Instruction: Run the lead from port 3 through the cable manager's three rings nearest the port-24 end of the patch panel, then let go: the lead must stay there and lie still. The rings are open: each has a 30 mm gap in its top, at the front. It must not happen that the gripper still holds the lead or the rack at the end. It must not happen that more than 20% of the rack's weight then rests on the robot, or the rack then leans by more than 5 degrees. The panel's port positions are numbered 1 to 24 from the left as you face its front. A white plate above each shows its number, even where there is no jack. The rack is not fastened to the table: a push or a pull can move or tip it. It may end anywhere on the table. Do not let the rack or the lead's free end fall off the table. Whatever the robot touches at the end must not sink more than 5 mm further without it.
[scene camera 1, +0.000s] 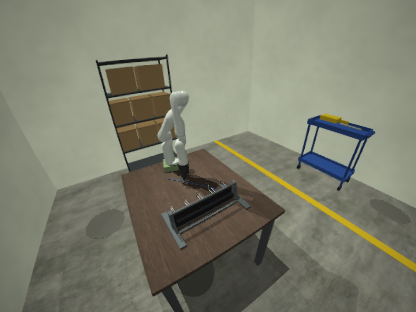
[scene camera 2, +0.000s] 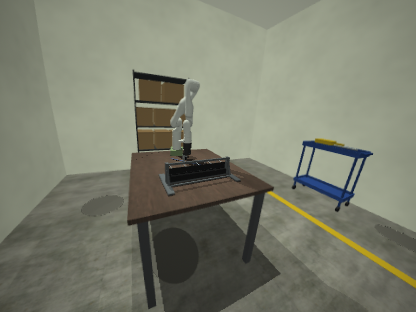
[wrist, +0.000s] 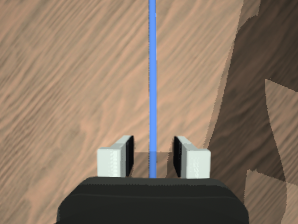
Note:
In view: my gripper (wrist: 153, 150) and a patch-panel rack (scene camera 1: 198, 208).
The patch-panel rack shows as well in scene camera 2 (scene camera 2: 180, 174). The wrist view misses the patch-panel rack: it is out of frame.

